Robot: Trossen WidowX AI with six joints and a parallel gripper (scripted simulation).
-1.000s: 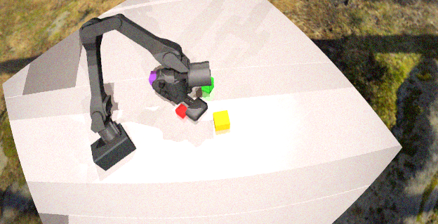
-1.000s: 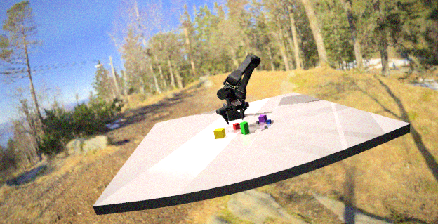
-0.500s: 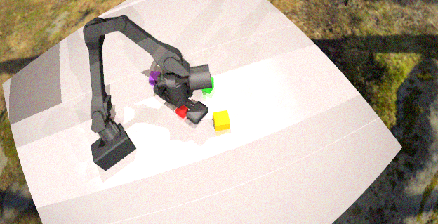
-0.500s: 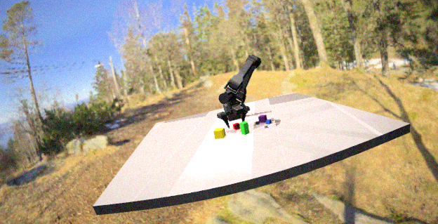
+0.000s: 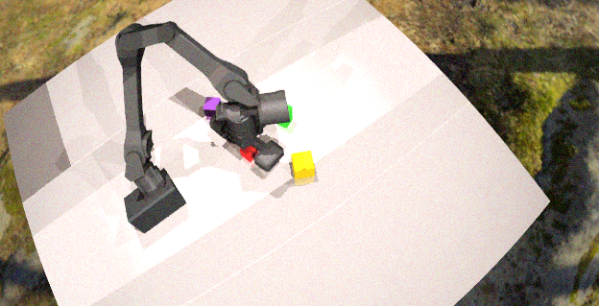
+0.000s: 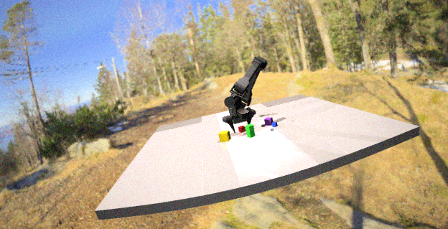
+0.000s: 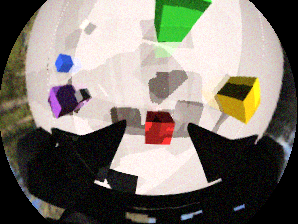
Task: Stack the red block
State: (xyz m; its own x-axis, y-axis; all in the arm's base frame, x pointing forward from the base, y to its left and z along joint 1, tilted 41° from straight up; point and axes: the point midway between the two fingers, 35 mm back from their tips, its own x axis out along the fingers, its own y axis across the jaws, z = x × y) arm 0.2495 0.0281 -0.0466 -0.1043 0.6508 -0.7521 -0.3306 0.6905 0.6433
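Now: gripper tip 12 cm to the right of the tiny grey piece. Also, from my gripper tip: purple block 16 cm to the left, 2 cm behind, 1 cm above; then red block 1 cm above; then yellow block 10 cm to the right, 9 cm ahead, 1 cm above.
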